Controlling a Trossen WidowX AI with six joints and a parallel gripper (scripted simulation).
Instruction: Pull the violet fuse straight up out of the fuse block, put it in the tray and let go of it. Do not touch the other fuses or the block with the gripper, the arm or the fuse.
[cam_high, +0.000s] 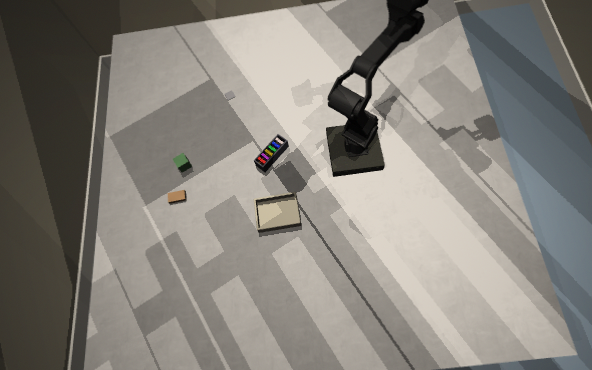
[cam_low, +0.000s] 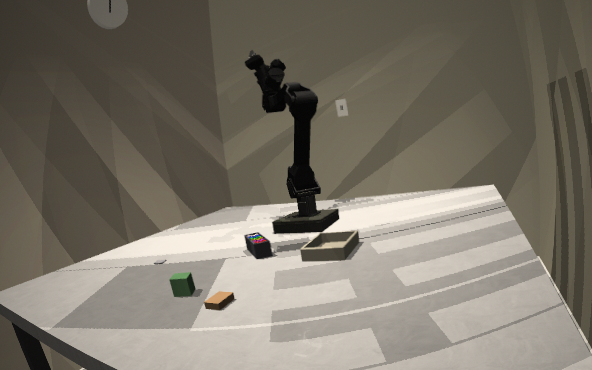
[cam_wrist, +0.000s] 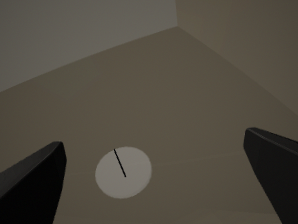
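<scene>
Now: the violet fuse 480 mm ahead of my gripper tip, 180 mm to the left of it and 620 mm below it. Also, from my gripper tip: beige tray: 470 mm ahead, 370 mm to the left, 640 mm below; then small grey piece: 590 mm ahead, 100 mm to the right, 640 mm below; then green cube: 760 mm ahead, 150 mm to the left, 620 mm below.
</scene>
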